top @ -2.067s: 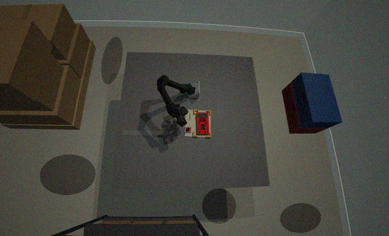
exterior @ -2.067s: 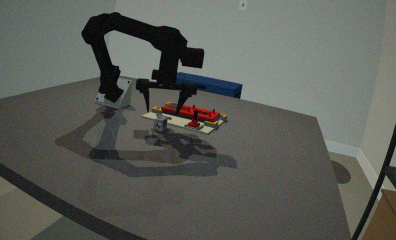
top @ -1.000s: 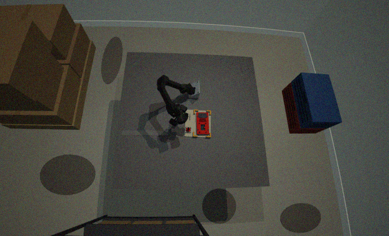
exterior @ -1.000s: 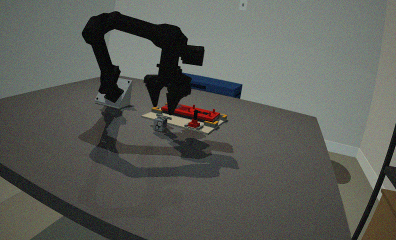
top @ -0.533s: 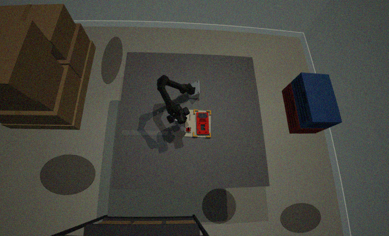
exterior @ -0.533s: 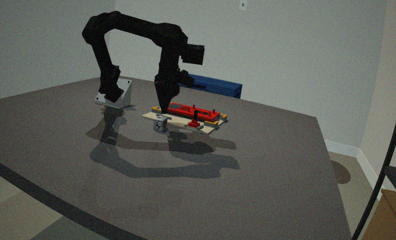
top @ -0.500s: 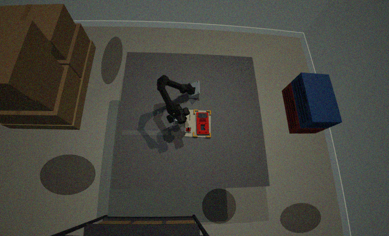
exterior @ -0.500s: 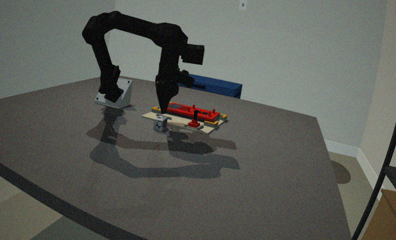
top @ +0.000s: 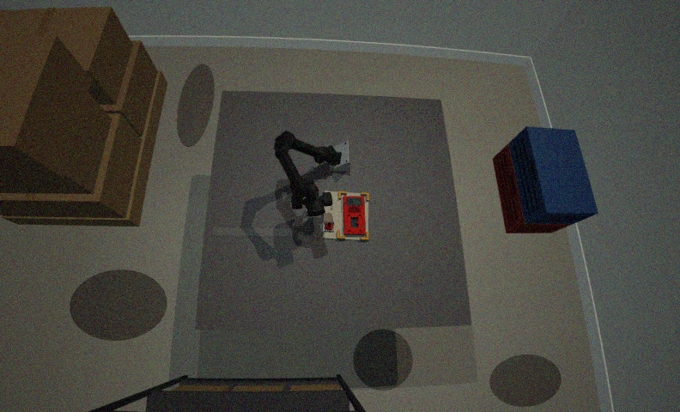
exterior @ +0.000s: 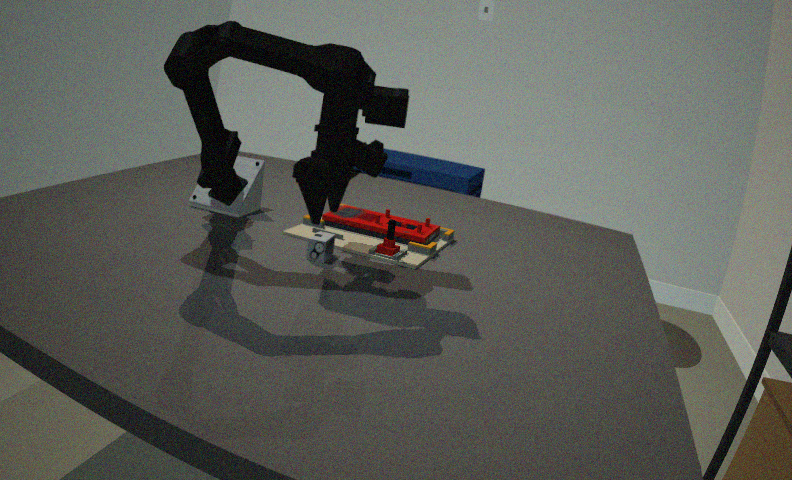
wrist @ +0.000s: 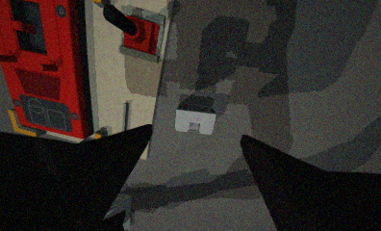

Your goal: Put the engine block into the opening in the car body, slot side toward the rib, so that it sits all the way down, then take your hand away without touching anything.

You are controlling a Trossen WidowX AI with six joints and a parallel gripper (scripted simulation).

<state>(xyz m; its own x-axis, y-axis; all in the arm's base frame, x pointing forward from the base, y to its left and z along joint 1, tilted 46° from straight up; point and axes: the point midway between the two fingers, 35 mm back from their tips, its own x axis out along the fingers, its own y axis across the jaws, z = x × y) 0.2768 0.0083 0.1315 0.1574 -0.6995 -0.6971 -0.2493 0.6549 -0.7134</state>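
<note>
My gripper tip is now 40 mm above the grey engine block. From my gripper tip the other things lie so: dark post (70 mm ahead, 100 mm to the left, 30 mm below).
</note>
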